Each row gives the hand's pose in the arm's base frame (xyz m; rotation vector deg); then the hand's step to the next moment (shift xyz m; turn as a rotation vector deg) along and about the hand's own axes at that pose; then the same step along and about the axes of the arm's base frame.
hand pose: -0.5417 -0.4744 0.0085 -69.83 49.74 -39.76
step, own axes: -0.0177 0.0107 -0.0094 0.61 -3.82 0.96
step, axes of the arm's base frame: -0.0171 0.0125 -0.0081 1.14 -0.88 3.72
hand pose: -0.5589 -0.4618 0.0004 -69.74 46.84 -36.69
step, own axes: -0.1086 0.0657 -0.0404 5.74 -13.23 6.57
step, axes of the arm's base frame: -0.0948 0.0804 -0.0478 8.67 -4.15 12.60
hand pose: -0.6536 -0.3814 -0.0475 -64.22 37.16 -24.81
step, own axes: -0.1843 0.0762 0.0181 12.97 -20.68 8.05
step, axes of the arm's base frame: -0.1243 0.1560 -0.0177 15.01 -10.48 18.04
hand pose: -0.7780 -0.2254 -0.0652 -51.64 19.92 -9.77
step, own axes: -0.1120 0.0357 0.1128 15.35 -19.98 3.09
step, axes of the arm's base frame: -0.0630 0.1373 0.0611 15.42 -14.39 14.13
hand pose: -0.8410 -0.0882 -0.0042 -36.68 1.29 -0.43
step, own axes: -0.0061 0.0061 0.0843 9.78 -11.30 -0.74
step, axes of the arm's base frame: -0.0041 0.0553 0.0641 9.76 -9.64 5.97
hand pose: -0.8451 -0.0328 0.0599 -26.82 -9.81 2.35
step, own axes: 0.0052 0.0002 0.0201 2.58 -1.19 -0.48
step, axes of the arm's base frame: 0.0016 0.0095 0.0184 2.62 -1.07 0.52
